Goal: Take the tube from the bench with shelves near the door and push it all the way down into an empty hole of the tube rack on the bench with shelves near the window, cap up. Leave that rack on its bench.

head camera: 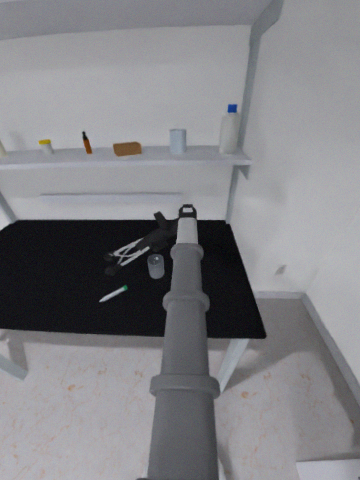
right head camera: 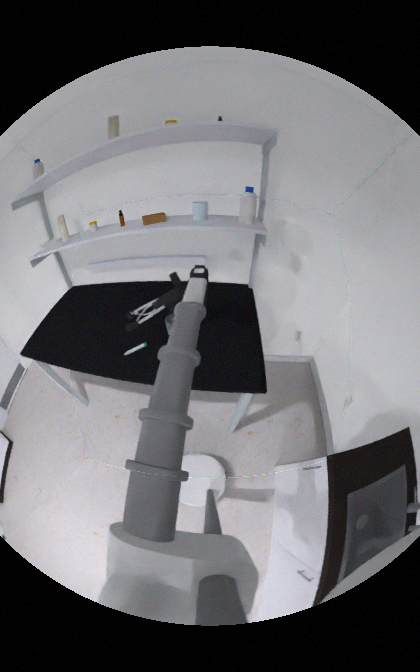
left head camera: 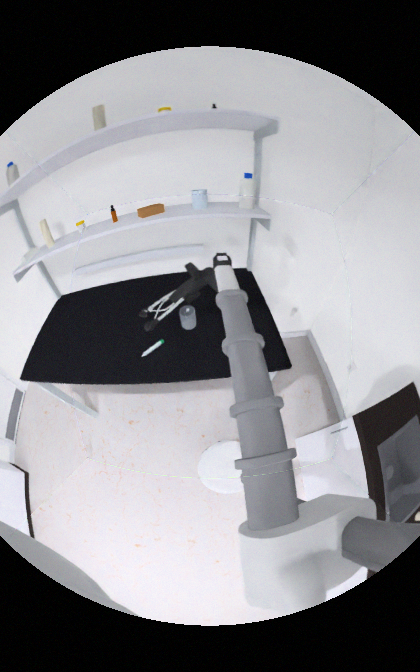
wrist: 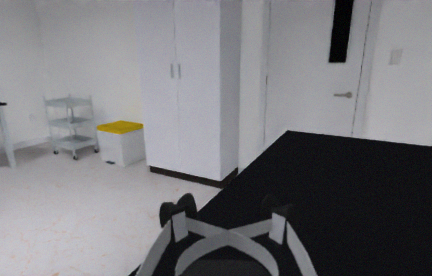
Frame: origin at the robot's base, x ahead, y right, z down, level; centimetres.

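Where they show: gripper, fingertip midpoint: (head camera: 104,266) (wrist: 228,210).
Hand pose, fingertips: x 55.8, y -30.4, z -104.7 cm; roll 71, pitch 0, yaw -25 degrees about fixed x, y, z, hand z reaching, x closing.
Note:
After its pixels a point has its place.
The tube (head camera: 113,294) @[x 53.9, y -30.1, z -90.1 cm] (left head camera: 152,348) (right head camera: 135,349) is white with a green cap and a tapered tip. It lies on its side on the black-topped bench (head camera: 50,300) @[x 50.8, y -56.6, z -88.7 cm] (left head camera: 75,360) (right head camera: 70,345), cap towards the right and back, tip towards the left and front. My gripper (head camera: 110,263) @[x 55.8, y -30.4, z -104.7 cm] (left head camera: 147,320) (right head camera: 131,321) (wrist: 228,210) @[x 55.8, y -30.4, z -104.7 cm] is open, its fingertips apart with nothing between them. It is above the bench, pointing left, and appears behind the tube in the head views. The tube does not show in the wrist view. The tube rack does not show in these views.
A translucent grey cup (head camera: 156,267) @[x 64.0, y -13.1, z -96.1 cm] (left head camera: 188,318) stands beside the gripper, right of the tube. A shelf (head camera: 200,159) @[x 86.3, y 4.9, z -134.4 cm] above the bench carries bottles, jars and a brown box. The wrist view shows a cabinet (wrist: 190,90) @[x -73.0, y -216.1, z -91.8 cm], a yellow-lidded bin (wrist: 121,145) @[x -172.8, y -217.9, z -23.7 cm], a trolley (wrist: 75,143) @[x -270.4, y -225.6, z -9.9 cm] and a door (wrist: 305,75) @[x 19.5, y -259.4, z -104.8 cm].

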